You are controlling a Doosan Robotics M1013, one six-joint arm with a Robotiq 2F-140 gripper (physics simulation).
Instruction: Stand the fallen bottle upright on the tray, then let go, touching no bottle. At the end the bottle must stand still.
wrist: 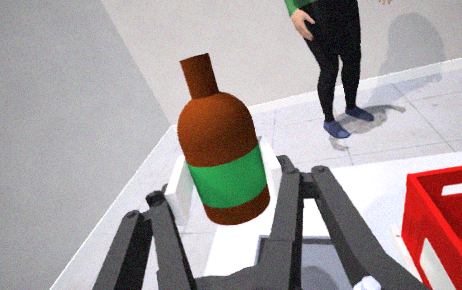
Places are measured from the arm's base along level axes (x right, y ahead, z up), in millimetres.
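Pixels of known places: gripper, fingertip midpoint: (224,158).
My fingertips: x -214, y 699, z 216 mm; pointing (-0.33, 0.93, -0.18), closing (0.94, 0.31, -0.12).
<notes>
Ahead of a thing's pixels: the offset from my fingertips to its top centre. "spot": to the spot under its first point. Level surfaces: height alone.
A brown bottle {dx +2, dy +4, dz +102 mm} (220,132) with a green label is between the two white finger pads, its neck pointing up in the view and leaning a little to the left. My gripper (224,158) is shut on the bottle around its label. Part of a grey tray {spot: dx -58, dy +70, dz -303 mm} (259,250) shows below the bottle, behind the right finger's links. The bottle's base shows above the tray in the view; whether it touches anything below cannot be told. The lower part of the tray is hidden by the gripper.
A red crate {spot: dx +204, dy +57, dz -204 mm} (416,220) stands at the right on the white table {dz -322 mm} (370,187). A small whitish object (367,284) shows at the bottom edge, right of the middle. A person (332,60) in black trousers stands on the tiled floor beyond the table.
</notes>
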